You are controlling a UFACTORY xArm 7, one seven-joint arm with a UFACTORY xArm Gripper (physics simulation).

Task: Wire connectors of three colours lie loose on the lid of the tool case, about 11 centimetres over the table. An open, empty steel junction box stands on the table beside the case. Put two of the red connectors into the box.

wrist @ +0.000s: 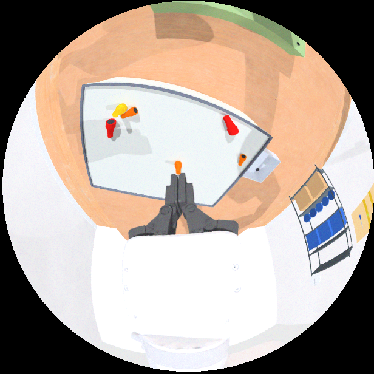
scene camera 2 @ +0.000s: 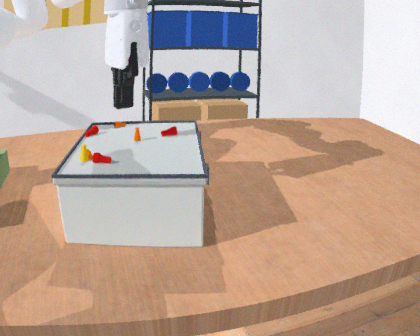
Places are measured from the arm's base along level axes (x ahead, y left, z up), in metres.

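Pixels of known places: gripper, between the fingertips: (scene camera 2: 123, 107).
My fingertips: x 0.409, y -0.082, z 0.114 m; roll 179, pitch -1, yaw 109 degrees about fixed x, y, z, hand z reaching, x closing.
Note:
Behind a point stands the place of what it marks.
The gripper (scene camera 2: 123, 107) {y -0.082, x 0.409, z 0.115 m} (wrist: 178, 176) is shut and empty, held above the back part of the tool case's lid (scene camera 2: 165, 157) {y -0.179, x 0.470, z 0.054 m} (wrist: 165, 115). One red connector (scene camera 2: 101, 158) {y -0.191, x 0.372, z 0.063 m} (wrist: 110, 128) lies by a yellow connector (scene camera 2: 84, 153) {y -0.174, x 0.344, z 0.067 m} (wrist: 120, 109) and an orange one (scene camera 2: 89, 154) {y -0.162, x 0.351, z 0.061 m} (wrist: 130, 112). A second red connector (scene camera 2: 92, 131) {y -0.028, x 0.348, z 0.062 m} (wrist: 230, 125) lies near another orange one (scene camera 2: 119, 124) {y 0.020, x 0.402, z 0.060 m} (wrist: 242, 159). A third red connector (scene camera 2: 169, 131) {y -0.065, x 0.492, z 0.062 m} is hidden by the fingers in the wrist view. A third orange connector (scene camera 2: 137, 134) {y -0.084, x 0.433, z 0.065 m} (wrist: 178, 166) stands upright. The pale grey junction box (wrist: 268, 167) shows partly beside the case.
The wooden table (scene camera 2: 325, 215) {y -0.213, x 0.742, z -0.057 m} (wrist: 225, 60) carries the case. A green object (scene camera 2: 3, 167) {y 0.063, x 0.111, z -0.028 m} (wrist: 235, 20) stands at the table's side. A shelf rack (scene camera 2: 259, 70) with blue bins (scene camera 2: 206, 30) (wrist: 325, 230) and cardboard boxes (scene camera 2: 177, 110) stands behind the table.

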